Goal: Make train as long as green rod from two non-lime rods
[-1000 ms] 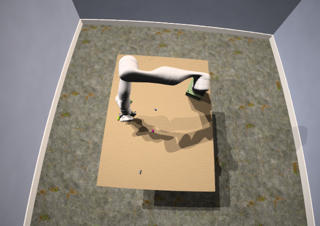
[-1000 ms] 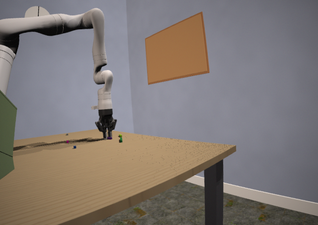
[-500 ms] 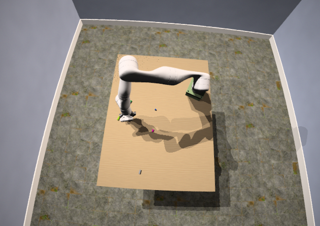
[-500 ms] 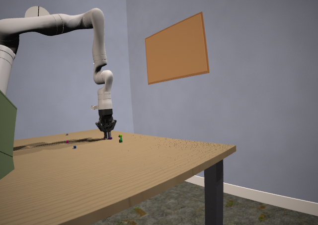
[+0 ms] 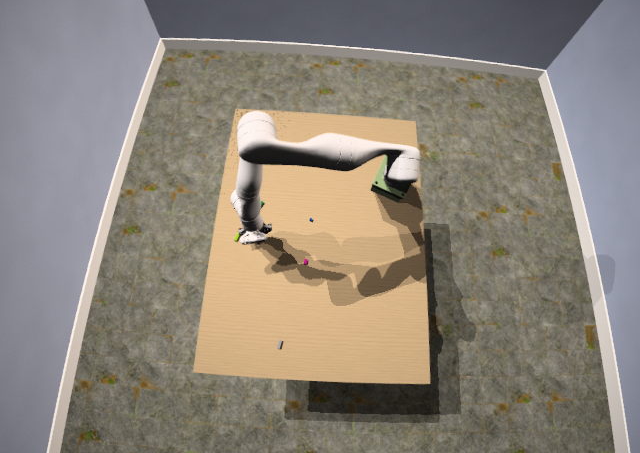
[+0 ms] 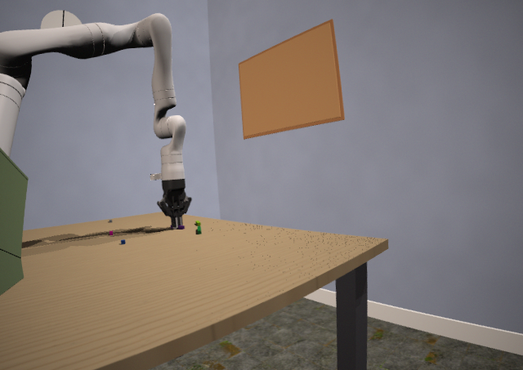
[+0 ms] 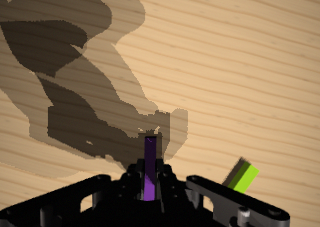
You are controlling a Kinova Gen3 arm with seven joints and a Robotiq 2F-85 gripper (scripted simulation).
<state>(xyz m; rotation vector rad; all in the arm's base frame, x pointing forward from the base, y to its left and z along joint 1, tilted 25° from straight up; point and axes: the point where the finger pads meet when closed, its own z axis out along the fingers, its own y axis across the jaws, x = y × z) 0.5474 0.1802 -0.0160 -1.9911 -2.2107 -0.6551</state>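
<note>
The magenta rod is 19 cm behind my hand, 11 cm to the left of it and 1 cm below it. From my hand the other things lie so: lime rod: 8 cm ahead, 1 cm below; then green rod: 12 cm to the right, 1 cm below, 1 cm ahead; then purple rod: 1 cm below.
</note>
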